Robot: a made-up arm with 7 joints. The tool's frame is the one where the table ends. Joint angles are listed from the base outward.
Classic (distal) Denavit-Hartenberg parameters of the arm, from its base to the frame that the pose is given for. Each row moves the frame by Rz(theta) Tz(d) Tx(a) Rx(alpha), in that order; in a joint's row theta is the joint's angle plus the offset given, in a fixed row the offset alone. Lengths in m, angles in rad.
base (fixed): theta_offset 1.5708; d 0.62; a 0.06; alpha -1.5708
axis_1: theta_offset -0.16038; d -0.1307; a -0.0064; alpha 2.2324
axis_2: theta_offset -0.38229; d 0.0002; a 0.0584; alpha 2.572
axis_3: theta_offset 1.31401; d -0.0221; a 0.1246; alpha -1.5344
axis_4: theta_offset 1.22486; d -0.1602; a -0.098; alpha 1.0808
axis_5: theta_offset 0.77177; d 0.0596; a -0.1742; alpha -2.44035
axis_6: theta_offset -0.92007; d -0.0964; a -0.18; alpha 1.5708
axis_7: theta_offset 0; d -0.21; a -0.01; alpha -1.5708
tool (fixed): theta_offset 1.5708; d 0.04; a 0; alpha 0
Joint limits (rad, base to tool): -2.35..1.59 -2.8..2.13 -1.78..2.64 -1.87..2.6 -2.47..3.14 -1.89..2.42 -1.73..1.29
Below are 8 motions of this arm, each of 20 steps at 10 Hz.
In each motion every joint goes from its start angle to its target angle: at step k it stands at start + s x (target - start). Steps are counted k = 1, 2, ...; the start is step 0. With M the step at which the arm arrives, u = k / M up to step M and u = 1 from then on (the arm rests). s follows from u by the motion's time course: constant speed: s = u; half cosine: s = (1 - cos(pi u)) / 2; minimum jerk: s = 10 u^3 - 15 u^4 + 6 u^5.
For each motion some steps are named. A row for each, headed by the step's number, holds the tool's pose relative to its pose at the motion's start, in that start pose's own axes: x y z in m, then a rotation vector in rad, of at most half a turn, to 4 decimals.
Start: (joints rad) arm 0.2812 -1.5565 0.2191 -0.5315 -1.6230 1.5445 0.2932
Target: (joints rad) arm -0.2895 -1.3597 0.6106 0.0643 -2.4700 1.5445 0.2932
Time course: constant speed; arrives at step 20
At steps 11, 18, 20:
11: -0.1351 0.0647 0.0897 0.1437 -0.2031 0.3539
18: -0.2309 0.0647 0.1437 0.2648 -0.3202 0.5659
20: -0.2584 0.0587 0.1585 0.3037 -0.3529 0.6250

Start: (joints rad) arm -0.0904 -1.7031 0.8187 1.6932 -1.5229 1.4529 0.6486
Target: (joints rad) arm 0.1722 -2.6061 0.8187 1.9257 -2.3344 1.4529 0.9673
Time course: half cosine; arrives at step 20
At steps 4, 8, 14, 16, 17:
4: -0.0618 0.0527 0.0354 0.0231 -0.0584 0.1449
8: -0.2498 0.1297 0.1249 0.1124 -0.2174 0.5114
14: -0.5735 0.0433 0.2462 0.3802 -0.5100 1.1138
16: -0.6311 -0.0135 0.2636 0.4679 -0.5799 1.2498
17: -0.6491 -0.0368 0.2686 0.5026 -0.6052 1.2988

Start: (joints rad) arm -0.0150 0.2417 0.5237 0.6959 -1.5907 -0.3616 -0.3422
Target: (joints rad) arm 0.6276 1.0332 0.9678 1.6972 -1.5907 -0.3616 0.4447
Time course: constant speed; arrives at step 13
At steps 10, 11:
10: 0.0654 -0.0854 -0.0582 -1.1432 -0.5740 0.1966
11: 0.0743 -0.0920 -0.0585 -1.2426 -0.6425 0.1970

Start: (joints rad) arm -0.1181 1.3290 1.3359 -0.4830 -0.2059 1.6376 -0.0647
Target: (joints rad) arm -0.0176 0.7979 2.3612 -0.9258 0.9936 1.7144 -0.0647
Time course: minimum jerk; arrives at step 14
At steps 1, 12, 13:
1: 0.0005 -0.0018 -0.0026 -0.0007 0.0059 -0.0047
12: -0.7537 -0.5041 -0.3023 -0.7288 1.8129 -1.3587
13: -0.7745 -0.5049 -0.2869 -0.7518 1.8490 -1.3862

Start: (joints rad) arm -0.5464 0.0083 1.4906 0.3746 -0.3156 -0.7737 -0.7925
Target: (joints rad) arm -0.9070 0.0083 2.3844 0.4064 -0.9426 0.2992 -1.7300
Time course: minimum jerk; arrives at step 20
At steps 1, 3, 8, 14, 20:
1: -0.0003 -0.0002 -0.0002 0.0000 0.0017 0.0012
3: -0.0069 -0.0044 -0.0035 0.0003 0.0392 0.0269
8: -0.0994 -0.0749 -0.0108 0.0116 0.5410 0.1945
14: -0.2667 -0.2112 0.1768 0.0281 1.5312 -0.1638
20: -0.2931 -0.2231 0.2849 0.0157 1.7847 -0.4555

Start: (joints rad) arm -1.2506 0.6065 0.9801 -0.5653 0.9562 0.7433 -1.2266
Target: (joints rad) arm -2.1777 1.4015 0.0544 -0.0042 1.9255 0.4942 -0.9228
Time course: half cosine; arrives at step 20
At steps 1, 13, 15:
1: 0.0035 0.0033 0.0024 0.0055 -0.0088 -0.0061
13: 0.2730 -0.1488 0.4731 0.3642 -1.0646 -1.4299
15: 0.2198 -0.2368 0.5241 0.3853 -1.1736 -1.8088

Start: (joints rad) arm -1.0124 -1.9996 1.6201 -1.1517 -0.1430 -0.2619 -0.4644
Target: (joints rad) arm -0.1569 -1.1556 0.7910 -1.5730 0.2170 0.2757 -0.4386
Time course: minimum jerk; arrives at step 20
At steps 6, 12, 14, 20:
6: -0.0380 0.0521 0.0370 0.1097 0.1652 0.0386
12: -0.1329 0.1599 0.2704 0.5633 0.5165 0.3254
14: -0.1615 0.1560 0.3568 0.7049 0.5569 0.4653
20: -0.1976 0.1286 0.4437 0.8435 0.5634 0.6402

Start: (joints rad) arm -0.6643 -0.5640 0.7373 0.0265 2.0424 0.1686 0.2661
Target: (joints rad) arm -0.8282 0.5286 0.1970 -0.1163 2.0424 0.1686 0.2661
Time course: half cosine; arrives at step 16
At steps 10, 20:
10: -0.0134 0.0390 -0.0863 -0.7344 0.8710 0.2635
20: -0.0284 0.0410 -0.1274 -1.0488 1.2789 0.2918

